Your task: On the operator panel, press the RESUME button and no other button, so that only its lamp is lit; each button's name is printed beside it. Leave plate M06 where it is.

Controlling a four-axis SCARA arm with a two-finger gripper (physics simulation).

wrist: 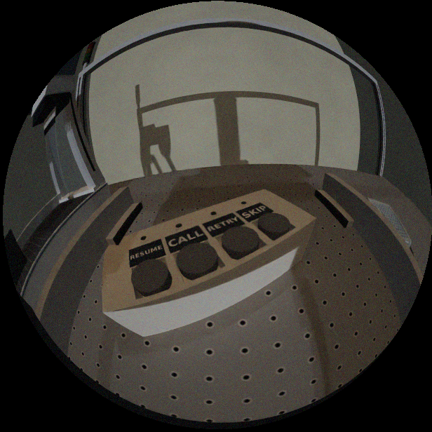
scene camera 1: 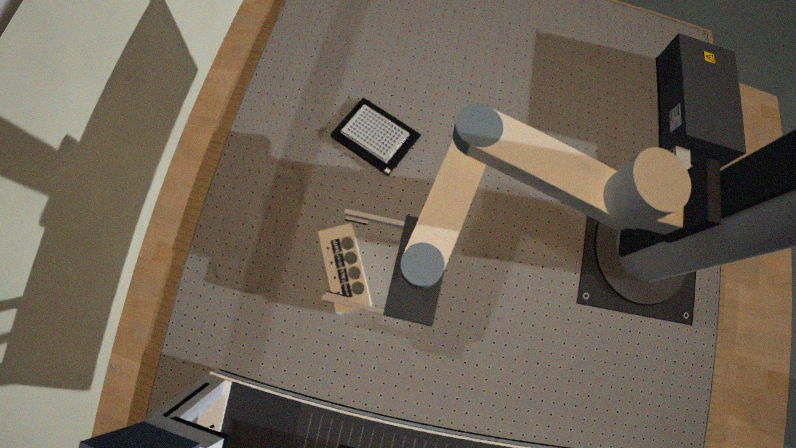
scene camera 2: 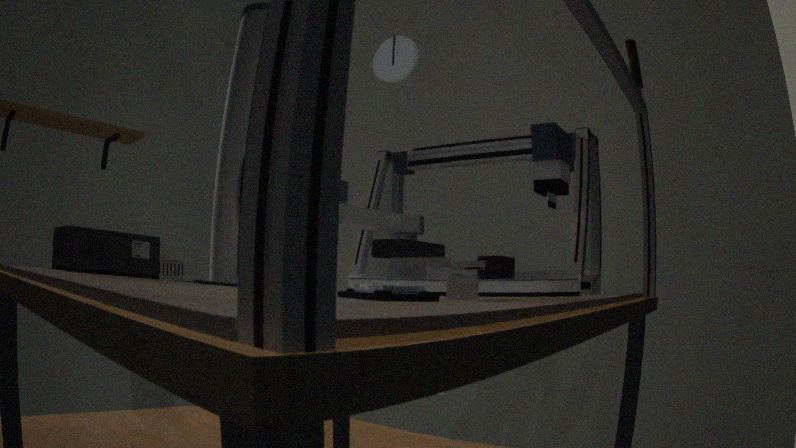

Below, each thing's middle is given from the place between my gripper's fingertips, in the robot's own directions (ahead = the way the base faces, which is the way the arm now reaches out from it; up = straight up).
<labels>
My gripper is now 30 mm past the retry button (wrist: 238,241) and 30 mm above it. Also, from my hand: call button (wrist: 194,260) 40 mm behind, 30 mm below, 20 mm to the left; then operator panel (wrist: 186,301) 50 mm below, 20 mm to the left, 20 mm behind; then resume button (wrist: 150,276) 60 mm behind, 50 mm to the left, 30 mm below.
</labels>
